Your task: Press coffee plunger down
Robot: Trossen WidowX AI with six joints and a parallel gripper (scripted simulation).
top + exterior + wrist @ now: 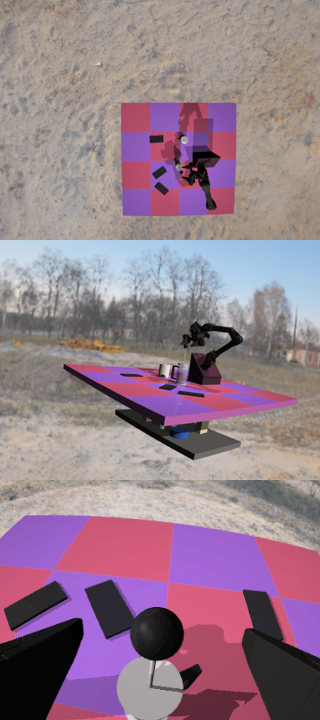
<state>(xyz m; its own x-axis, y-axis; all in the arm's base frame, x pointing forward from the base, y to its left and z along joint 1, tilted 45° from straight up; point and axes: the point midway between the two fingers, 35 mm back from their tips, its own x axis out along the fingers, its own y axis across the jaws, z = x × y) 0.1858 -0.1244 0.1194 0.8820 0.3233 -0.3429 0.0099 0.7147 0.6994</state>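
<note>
My gripper tip is now 1 cm short of the coffee press, 1 cm to the left of it and 14 cm above it. From my gripper tip the other things lie so: white cup: 8 cm behind, 26 cm to the right, 22 cm below.
</note>
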